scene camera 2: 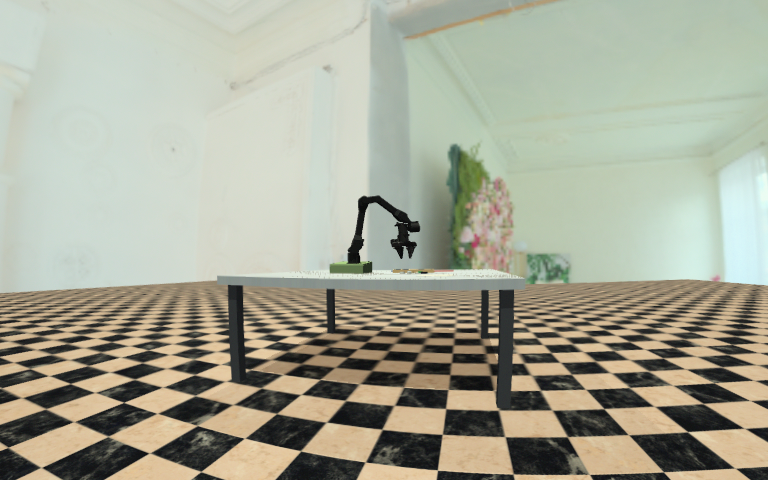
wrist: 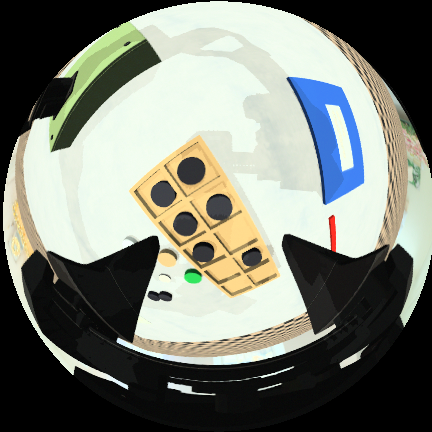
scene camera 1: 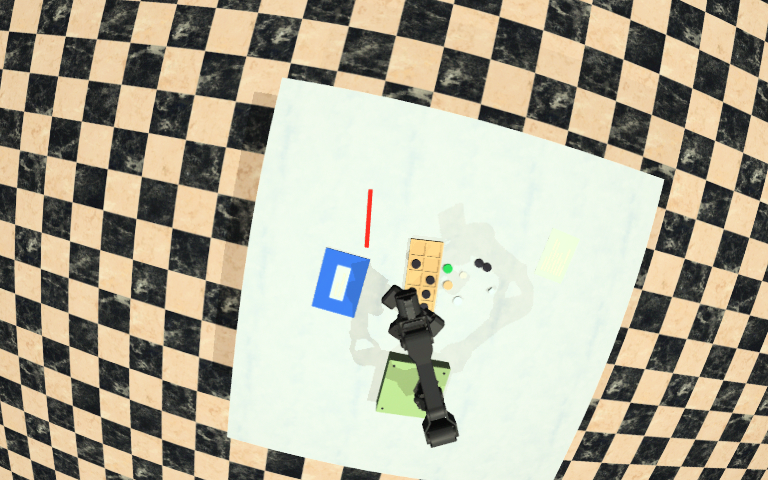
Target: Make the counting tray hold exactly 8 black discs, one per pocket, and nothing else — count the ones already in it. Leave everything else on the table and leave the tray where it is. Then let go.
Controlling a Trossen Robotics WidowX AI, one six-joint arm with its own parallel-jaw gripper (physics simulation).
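Note:
The tan counting tray [scene camera 1: 417,247] [wrist: 237,232] has two columns of pockets. In the wrist view, black discs fill both pockets of the two rows nearest the arm's base. The third row holds one black disc [wrist: 204,251] beside an empty pocket, and the fourth row holds one black disc [wrist: 251,257] on the blue frame's side, its other pocket empty. Both far-end pockets are empty. Two loose black discs [scene camera 1: 483,264] [wrist: 160,296] lie touching right of the tray. My gripper [scene camera 2: 406,257] [wrist: 221,241] is wide open, empty, above the tray, hiding its near end in the overhead view.
Beside the tray lie a green disc [scene camera 1: 447,268] [wrist: 193,276], a tan disc [scene camera 1: 447,284] [wrist: 167,257], a cream disc [scene camera 1: 463,275] [wrist: 165,278] and a white disc [scene camera 1: 458,301]. A blue frame [scene camera 1: 322,288] [wrist: 315,120], red bar [scene camera 1: 368,217] [wrist: 333,232] and pale yellow pad [scene camera 1: 557,255] lie farther out.

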